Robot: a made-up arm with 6 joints.
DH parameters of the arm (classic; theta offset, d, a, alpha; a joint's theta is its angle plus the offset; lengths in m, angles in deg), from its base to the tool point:
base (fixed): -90 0.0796 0 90
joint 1: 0 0.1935 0.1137 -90
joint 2: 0 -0.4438 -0.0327 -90
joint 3: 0 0.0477 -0.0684 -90
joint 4: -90 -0.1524 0.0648 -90
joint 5: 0 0.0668 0.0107 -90
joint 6: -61.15 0 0.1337 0
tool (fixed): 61.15 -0.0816 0 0
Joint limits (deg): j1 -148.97..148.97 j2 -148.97..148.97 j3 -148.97..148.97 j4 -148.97..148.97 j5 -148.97..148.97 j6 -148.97..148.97
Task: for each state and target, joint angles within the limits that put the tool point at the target. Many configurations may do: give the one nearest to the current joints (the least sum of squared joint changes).
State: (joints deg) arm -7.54 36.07 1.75 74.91 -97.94 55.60
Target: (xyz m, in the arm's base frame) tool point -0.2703 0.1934 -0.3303
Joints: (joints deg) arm -29.65 32.66 -13.16 79.80 -90.85 60.87
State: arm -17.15 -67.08 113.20 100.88 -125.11 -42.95
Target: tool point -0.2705 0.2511 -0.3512
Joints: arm -21.40 -109.93 122.86 80.36 -112.54 -26.77
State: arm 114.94 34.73 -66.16 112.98 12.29 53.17
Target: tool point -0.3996 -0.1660 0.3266
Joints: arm 129.59 40.09 -64.54 116.80 39.21 49.00
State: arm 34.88 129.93 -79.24 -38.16 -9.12 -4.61
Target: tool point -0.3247 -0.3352 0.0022
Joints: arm 50.96 148.97 -86.83 -1.77 -24.98 -29.19
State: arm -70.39 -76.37 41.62 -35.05 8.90 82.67
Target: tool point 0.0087 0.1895 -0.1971
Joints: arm -78.87 -66.45 40.00 -45.47 8.08 89.84
